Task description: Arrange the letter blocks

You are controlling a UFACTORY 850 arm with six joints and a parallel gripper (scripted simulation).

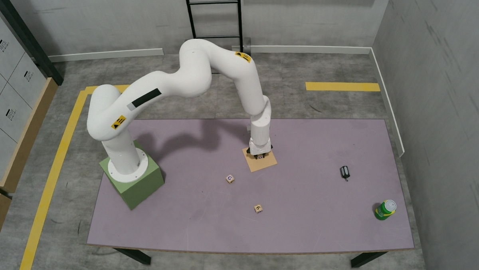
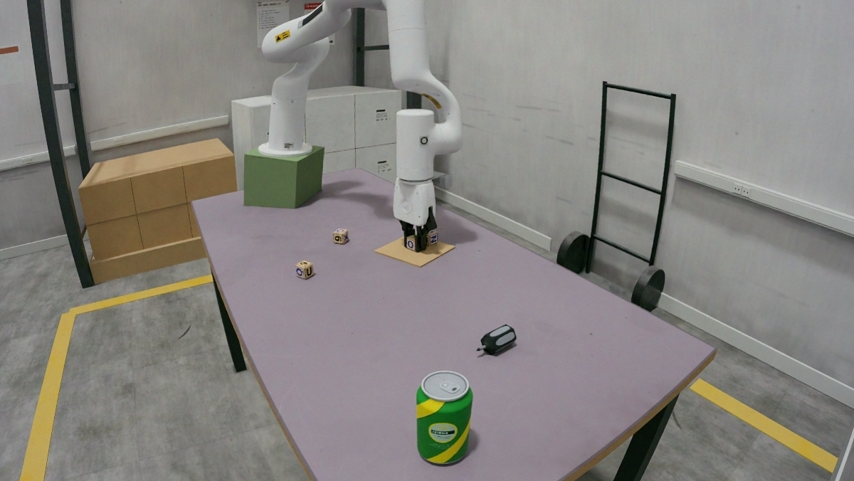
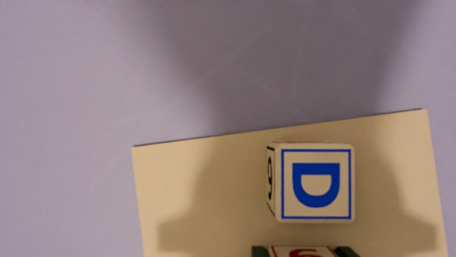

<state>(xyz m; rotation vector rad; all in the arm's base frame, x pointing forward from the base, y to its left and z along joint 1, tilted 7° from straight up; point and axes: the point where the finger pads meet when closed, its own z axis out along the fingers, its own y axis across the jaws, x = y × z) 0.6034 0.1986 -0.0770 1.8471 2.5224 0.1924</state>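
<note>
Right now my hand is 2 cm above the tan mat. The rest, counted from my hand: small black tool (44 cm ahead, 7 cm to the right, 1 cm below); then green can (60 cm ahead, 27 cm to the right, 4 cm above).
</note>
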